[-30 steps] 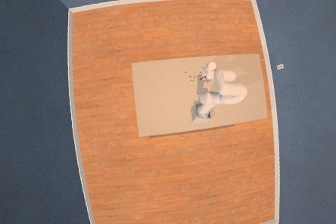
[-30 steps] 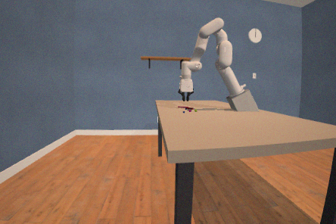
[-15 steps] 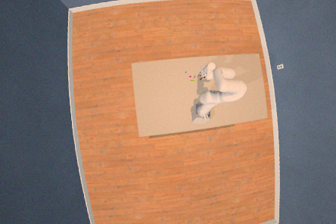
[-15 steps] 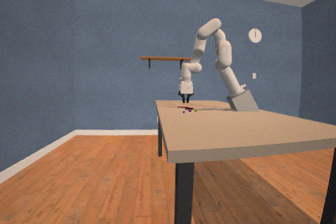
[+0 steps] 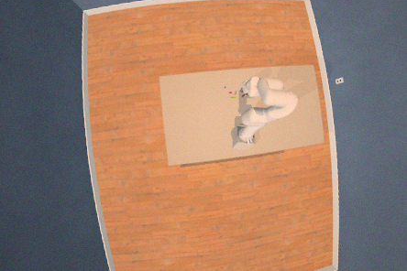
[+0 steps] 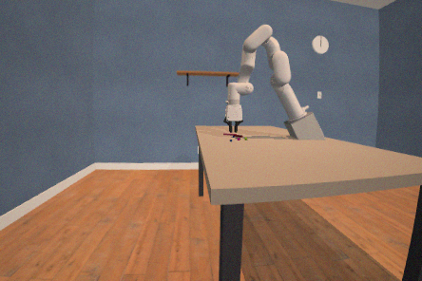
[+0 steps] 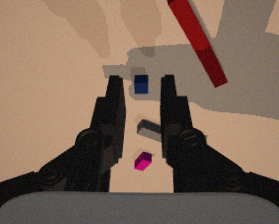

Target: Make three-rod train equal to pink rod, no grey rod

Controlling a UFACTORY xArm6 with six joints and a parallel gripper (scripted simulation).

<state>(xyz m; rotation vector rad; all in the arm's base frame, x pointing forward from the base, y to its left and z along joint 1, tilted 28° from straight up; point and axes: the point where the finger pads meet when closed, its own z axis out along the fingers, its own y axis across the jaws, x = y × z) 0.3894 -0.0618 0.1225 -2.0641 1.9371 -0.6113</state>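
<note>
Right now my hand is 40 mm past the red rod, 20 mm to the left of it and 50 mm above it. Also, from my hand: pink rod: 10 mm behind, 100 mm to the right, 50 mm below; then lime rod: 50 mm behind, 100 mm to the left, 50 mm below; then grey rod: 10 mm behind, 70 mm to the left, 50 mm below.
</note>
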